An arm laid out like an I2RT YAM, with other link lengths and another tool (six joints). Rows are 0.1 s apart.
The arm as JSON. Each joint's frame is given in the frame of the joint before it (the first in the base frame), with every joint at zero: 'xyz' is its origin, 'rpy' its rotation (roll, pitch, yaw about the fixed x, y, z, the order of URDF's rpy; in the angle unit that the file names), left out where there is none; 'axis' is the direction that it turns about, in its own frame. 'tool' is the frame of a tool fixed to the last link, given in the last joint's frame.
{
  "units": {
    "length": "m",
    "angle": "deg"
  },
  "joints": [
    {
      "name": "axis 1",
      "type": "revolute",
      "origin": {
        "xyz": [
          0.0,
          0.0,
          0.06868
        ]
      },
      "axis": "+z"
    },
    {
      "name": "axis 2",
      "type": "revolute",
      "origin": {
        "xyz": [
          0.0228,
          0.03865,
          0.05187
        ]
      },
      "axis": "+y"
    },
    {
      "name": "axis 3",
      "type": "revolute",
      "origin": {
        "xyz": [
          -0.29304,
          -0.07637,
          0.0
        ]
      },
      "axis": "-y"
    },
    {
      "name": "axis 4",
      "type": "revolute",
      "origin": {
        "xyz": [
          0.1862,
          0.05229,
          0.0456
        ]
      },
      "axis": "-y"
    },
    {
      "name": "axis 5",
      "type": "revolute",
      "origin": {
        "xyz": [
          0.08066,
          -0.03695,
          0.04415
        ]
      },
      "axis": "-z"
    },
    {
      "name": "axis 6",
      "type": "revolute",
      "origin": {
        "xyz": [
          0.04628,
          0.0,
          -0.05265
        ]
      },
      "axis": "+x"
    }
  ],
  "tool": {
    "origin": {
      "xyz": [
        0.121,
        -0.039,
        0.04
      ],
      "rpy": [
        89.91,
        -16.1,
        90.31
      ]
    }
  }
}
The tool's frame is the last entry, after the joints.
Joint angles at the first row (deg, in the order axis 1, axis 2, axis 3, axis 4, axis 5, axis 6):
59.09 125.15 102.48 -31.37 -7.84 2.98
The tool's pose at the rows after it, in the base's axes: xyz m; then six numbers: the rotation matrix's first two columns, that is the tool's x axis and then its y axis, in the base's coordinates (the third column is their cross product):
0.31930 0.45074 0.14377 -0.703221 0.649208 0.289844 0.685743 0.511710 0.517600
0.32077 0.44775 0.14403 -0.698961 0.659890 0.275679 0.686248 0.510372 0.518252
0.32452 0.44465 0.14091 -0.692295 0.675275 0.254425 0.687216 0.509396 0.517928
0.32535 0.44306 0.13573 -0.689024 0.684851 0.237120 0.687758 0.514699 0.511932
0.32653 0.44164 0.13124 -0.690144 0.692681 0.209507 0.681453 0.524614 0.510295
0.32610 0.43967 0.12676 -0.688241 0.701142 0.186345 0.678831 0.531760 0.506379
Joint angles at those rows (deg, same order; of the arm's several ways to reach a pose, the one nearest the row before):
59.11 124.98 102.39 -31.78 -7.07 3.06
59.14 124.81 102.31 -32.14 -6.04 3.11
59.08 125.17 102.35 -32.33 -4.61 3.10
59.23 125.68 102.31 -32.58 -3.59 3.07
59.48 126.20 102.31 -32.81 -2.10 2.61
59.84 126.47 101.89 -32.88 -0.71 2.55

